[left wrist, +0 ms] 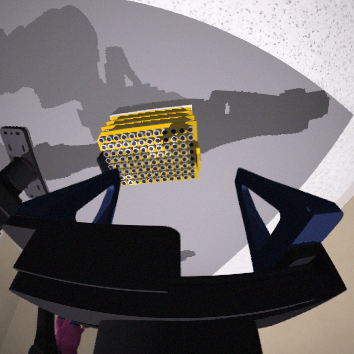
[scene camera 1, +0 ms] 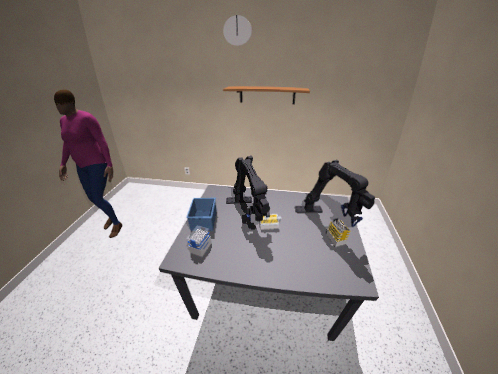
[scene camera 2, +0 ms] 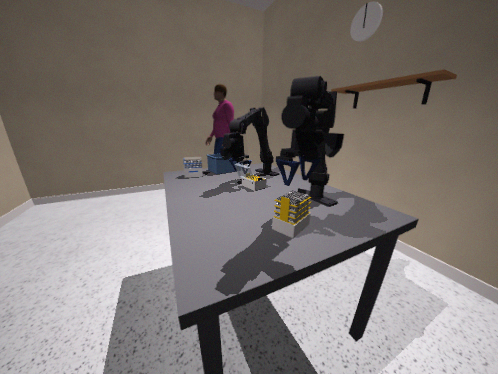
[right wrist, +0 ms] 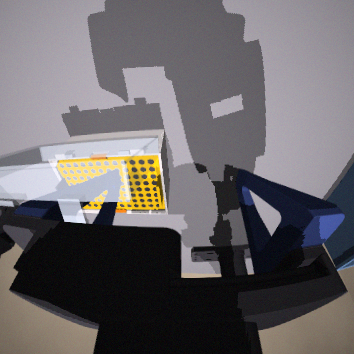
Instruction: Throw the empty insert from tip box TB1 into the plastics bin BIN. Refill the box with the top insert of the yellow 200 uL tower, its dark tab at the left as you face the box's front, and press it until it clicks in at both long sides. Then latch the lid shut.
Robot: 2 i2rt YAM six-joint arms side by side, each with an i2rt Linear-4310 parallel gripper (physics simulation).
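Places are measured from the left arm's base along level axes (x ahead, y left, z up), in centimetres.
Pixels of known places: left gripper, fingertip midpoint: [left wrist: 177, 174] [scene camera 1: 348, 221] [scene camera 2: 296, 182]; right gripper, fingertip midpoint: [scene camera 2: 240, 172] [right wrist: 178, 175]; left arm's base at its link origin: [left wrist: 26, 165] [scene camera 1: 308, 209] [scene camera 2: 315, 198]; right arm's base at its link origin: [scene camera 1: 239, 200] [scene camera 2: 266, 172] [right wrist: 229, 251].
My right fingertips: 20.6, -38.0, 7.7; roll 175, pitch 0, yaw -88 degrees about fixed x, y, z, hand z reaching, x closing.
Observation:
For each thing: its middle in the pictures, then the offset to it from my right fingertips, as dx, dy, dz.
- Tip box TB1 at the middle of its body: [right wrist: 97, 190] [scene camera 2: 251, 174] [scene camera 1: 269, 218] -2.6, +7.5, -0.3
- yellow insert at the middle of its body: [right wrist: 108, 191] [scene camera 2: 253, 177] [scene camera 1: 268, 218] -4.3, +7.3, -1.9
- yellow tower at the middle of its body: [left wrist: 150, 151] [scene camera 2: 293, 202] [scene camera 1: 339, 228] +9.7, +50.4, +1.8
- dark tab at the middle of its body: [left wrist: 103, 165] +4.3, +49.0, +4.1
- blue plastics bin BIN at the middle of its body: [scene camera 1: 203, 214] [scene camera 2: 224, 162] -7.7, -37.7, -1.7
- blue-and-white tip tower at the middle of its body: [scene camera 1: 199, 241] [scene camera 2: 193, 167] +17.4, -34.6, -1.5
Tip box TB1 [scene camera 1: 270, 226] [scene camera 2: 256, 185] stands mid-table. Its clear lid [right wrist: 30, 176] is open. The yellow insert [right wrist: 145, 185] in it shows empty holes. The yellow tower [scene camera 1: 339, 232] [scene camera 2: 292, 209] [left wrist: 150, 156] is a stack of tip-filled inserts on a pale base, at the right in scene camera 1. A dark tab [left wrist: 101, 161] shows at its left side in the left wrist view. My left gripper [left wrist: 177, 174] [scene camera 2: 297, 180] is open and empty above the tower. My right gripper [right wrist: 178, 175] is open beside TB1; its picture-left finger shows through the lid.
The blue plastics bin BIN [scene camera 1: 202, 220] [scene camera 2: 220, 164] stands at the table's left in scene camera 1. A blue-and-white tip tower [scene camera 1: 199, 242] [scene camera 2: 193, 167] stands in front of it. A person [scene camera 1: 82, 135] [scene camera 2: 222, 120] is on the floor beyond the table.

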